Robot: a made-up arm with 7 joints. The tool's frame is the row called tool.
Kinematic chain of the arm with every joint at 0, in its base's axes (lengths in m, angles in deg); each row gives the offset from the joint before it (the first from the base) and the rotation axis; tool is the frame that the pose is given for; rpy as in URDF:
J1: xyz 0 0 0.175 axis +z
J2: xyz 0 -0.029 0.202 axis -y
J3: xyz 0 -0.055 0.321 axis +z
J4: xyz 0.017 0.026 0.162 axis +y
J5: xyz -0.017 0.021 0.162 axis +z
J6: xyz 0 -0.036 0.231 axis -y
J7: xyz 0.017 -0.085 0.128 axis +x
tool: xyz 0 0 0 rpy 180 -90 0
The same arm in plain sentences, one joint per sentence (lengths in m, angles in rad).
The arm has seven revolute joints in a row. What follows holds with every joint at zero, and every direction is one of the base frame's.
Joint 1 is mounted 0.1750 m along +z from the base frame's origin and turns about +z.
Joint 2 is mounted 0.0290 m along -y and 0.2020 m along +z from joint 1 and turns about -y.
Joint 3 is mounted 0.0550 m along -y and 0.3210 m along +z from joint 2 and turns about +z.
Joint 4 is mounted 0.0170 m along +x and 0.0260 m along +y and 0.1620 m along +z from joint 3 and turns about +y.
Joint 5 is mounted 0.0170 m along -x and 0.0210 m along +y and 0.1620 m along +z from joint 4 and turns about +z.
Joint 6 is mounted 0.0360 m along -y and 0.2310 m along +z from joint 5 and turns about -y.
Joint 7 is mounted 0.0170 m along +x and 0.0850 m along -y and 0.1280 m along +z from joint 6 and turns about +x.
The tool frame, which is the frame that the pose is given for, is mounted at the same point as joint 7; its axes are the base frame's turned by roll 3.1416, pitch -1.5708 and yaw 0.0000 rad (as in URDF: about the fixed x, then y, then z).

